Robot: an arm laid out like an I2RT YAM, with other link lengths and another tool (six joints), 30 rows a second.
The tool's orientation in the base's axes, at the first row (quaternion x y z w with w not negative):
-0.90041, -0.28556, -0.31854, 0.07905
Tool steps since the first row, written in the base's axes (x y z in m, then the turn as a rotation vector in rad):
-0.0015, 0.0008, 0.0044, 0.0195, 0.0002, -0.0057
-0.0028, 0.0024, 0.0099, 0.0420, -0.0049, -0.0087
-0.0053, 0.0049, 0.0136, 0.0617, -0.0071, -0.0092
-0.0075, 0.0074, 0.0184, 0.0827, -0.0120, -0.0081
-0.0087, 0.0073, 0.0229, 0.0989, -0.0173, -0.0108
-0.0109, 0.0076, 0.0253, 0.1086, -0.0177, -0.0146
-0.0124, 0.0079, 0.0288, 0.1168, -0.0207, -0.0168
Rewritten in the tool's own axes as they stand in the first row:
0.0021, -0.0013, -0.0040, 0.0089, 0.0106, 0.0148
0.0055, -0.0032, -0.0085, 0.0190, 0.0274, 0.0274
0.0073, -0.0065, -0.0119, 0.0301, 0.0403, 0.0375
0.0101, -0.0096, -0.0160, 0.0419, 0.0563, 0.0462
0.0120, -0.0100, -0.0202, 0.0480, 0.0697, 0.0551
0.0123, -0.0114, -0.0231, 0.0516, 0.0753, 0.0631
0.0136, -0.0124, -0.0266, 0.0541, 0.0823, 0.0682

